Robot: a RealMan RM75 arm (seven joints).
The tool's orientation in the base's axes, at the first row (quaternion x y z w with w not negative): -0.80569, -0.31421, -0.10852, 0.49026
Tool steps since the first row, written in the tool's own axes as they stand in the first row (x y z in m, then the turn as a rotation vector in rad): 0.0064, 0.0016, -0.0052, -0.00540, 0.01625, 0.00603; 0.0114, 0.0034, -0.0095, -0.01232, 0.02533, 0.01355; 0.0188, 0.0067, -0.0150, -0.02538, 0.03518, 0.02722; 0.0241, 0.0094, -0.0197, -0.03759, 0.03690, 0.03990; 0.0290, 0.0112, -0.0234, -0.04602, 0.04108, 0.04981; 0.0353, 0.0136, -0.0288, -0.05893, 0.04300, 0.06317; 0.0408, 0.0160, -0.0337, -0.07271, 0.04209, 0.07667
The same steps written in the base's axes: 0.0067, -0.0024, 0.0045, 0.00495, -0.00221, -0.01733; 0.0122, -0.0047, 0.0078, 0.00412, -0.00145, -0.03095; 0.0207, -0.0075, 0.0117, -0.00184, 0.00189, -0.05114; 0.0272, -0.0103, 0.0146, -0.01199, 0.00733, -0.06457; 0.0326, -0.0121, 0.0175, -0.01731, 0.01112, -0.07657; 0.0397, -0.0150, 0.0215, -0.02797, 0.01681, -0.09081; 0.0461, -0.0178, 0.0249, -0.04107, 0.02317, -0.10350
